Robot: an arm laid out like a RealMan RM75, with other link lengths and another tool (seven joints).
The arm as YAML. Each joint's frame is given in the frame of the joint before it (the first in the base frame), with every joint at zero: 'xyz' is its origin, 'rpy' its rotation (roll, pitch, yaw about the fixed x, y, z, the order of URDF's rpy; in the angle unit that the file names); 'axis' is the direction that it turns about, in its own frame. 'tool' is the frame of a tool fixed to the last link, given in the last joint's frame.
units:
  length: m
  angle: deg
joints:
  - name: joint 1
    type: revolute
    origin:
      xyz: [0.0, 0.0, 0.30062]
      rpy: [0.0, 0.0, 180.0]
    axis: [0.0, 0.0, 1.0]
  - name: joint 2
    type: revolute
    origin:
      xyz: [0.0, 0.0, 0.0]
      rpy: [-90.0, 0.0, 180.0]
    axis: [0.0, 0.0, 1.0]
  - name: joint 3
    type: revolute
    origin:
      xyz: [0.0, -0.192, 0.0]
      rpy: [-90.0, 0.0, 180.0]
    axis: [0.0, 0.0, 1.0]
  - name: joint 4
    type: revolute
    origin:
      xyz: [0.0, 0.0, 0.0]
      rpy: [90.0, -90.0, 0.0]
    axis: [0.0, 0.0, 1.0]
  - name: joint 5
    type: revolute
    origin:
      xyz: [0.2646, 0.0, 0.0]
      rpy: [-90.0, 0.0, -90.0]
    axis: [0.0, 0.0, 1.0]
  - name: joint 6
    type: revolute
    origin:
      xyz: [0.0, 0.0, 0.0]
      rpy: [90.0, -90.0, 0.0]
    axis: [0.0, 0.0, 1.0]
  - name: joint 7
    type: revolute
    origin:
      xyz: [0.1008, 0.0, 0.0]
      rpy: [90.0, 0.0, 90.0]
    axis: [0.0, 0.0, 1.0]
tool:
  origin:
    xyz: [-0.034, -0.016, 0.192]
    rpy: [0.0, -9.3, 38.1]
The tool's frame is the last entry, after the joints.
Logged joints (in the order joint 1, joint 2, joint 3, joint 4, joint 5, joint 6, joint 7), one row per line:
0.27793 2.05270 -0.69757 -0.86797 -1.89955 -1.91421 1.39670
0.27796 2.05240 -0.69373 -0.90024 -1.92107 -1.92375 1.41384
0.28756 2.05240 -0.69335 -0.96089 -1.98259 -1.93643 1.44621
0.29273 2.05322 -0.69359 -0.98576 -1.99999 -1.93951 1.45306
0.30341 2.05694 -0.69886 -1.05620 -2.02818 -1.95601 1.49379
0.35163 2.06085 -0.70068 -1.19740 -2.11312 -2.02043 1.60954
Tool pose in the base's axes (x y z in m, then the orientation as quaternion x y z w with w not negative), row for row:
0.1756 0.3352 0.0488 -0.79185 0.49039 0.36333 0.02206
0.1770 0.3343 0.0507 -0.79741 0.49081 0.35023 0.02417
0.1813 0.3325 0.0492 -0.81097 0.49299 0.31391 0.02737
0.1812 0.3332 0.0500 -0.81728 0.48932 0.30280 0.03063
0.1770 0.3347 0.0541 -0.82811 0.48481 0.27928 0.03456
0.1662 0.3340 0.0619 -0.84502 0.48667 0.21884 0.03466
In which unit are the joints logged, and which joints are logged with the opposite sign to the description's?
The joints are logged in radians. Opposite sign: none.
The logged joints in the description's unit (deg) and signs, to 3 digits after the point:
15.924 117.611 -39.968 -49.731 -108.836 -109.676 80.025
15.926 117.594 -39.748 -51.580 -110.069 -110.223 81.007
16.476 117.594 -39.726 -55.055 -113.594 -110.949 82.862
16.772 117.641 -39.740 -56.480 -114.591 -111.126 83.254
17.384 117.854 -40.042 -60.516 -116.206 -112.071 85.588
20.147 118.078 -40.146 -68.606 -121.073 -115.762 92.220

